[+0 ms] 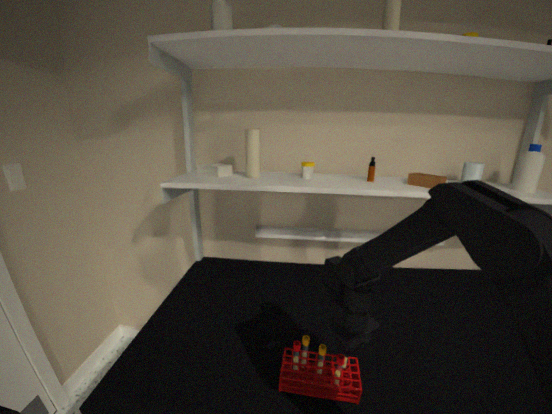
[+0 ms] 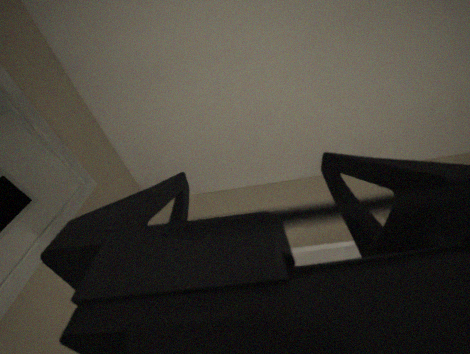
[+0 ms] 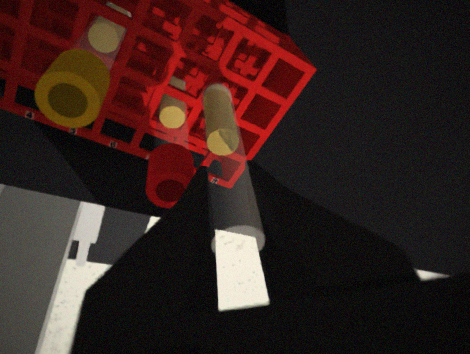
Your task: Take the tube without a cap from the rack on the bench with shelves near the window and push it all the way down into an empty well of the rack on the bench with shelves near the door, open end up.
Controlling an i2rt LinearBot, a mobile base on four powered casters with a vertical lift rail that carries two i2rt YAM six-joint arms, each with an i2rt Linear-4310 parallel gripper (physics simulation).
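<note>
A red rack stands on the black bench top, holding two red-capped tubes and two yellow-capped tubes. My right gripper is shut on the clear capless tube, which has pale yellow contents at its lower end and its open end up. Its lower end is over the wells near the rack's right end, beside a red-capped tube; whether it has entered a well I cannot tell. My left gripper is open and empty, facing the ceiling and wall.
Shelves stand above the black bench. The lower shelf bears a cream cylinder, a yellow-lidded cup, an amber bottle, a brown box and a blue-capped bottle. The right arm reaches over the bench.
</note>
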